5 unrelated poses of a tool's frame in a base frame.
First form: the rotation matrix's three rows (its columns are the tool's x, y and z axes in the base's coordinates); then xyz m. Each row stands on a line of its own.
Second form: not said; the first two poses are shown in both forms.
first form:
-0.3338 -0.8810 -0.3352
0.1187 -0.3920 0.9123
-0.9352 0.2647 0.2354
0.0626 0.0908 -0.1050
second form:
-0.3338 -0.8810 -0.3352
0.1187 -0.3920 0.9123
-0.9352 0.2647 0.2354
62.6 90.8 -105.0

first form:
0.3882 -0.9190 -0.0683
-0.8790 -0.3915 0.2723
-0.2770 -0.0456 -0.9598
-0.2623 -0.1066 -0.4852
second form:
0.3882 -0.9190 -0.0683
-0.8790 -0.3915 0.2723
-0.2770 -0.0456 -0.9598
-262.3 -106.6 -485.2

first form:
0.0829 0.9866 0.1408
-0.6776 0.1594 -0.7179
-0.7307 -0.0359 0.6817
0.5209 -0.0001 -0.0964
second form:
0.0829 0.9866 0.1408
-0.6776 0.1594 -0.7179
-0.7307 -0.0359 0.6817
520.9 -0.1 -96.4

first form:
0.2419 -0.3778 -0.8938
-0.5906 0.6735 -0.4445
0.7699 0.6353 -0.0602
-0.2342 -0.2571 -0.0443
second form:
0.2419 -0.3778 -0.8938
-0.5906 0.6735 -0.4445
0.7699 0.6353 -0.0602
-234.2 -257.1 -44.3

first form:
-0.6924 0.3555 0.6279
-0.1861 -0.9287 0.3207
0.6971 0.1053 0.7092
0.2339 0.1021 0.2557
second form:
-0.6924 0.3555 0.6279
-0.1861 -0.9287 0.3207
0.6971 0.1053 0.7092
233.9 102.1 255.7

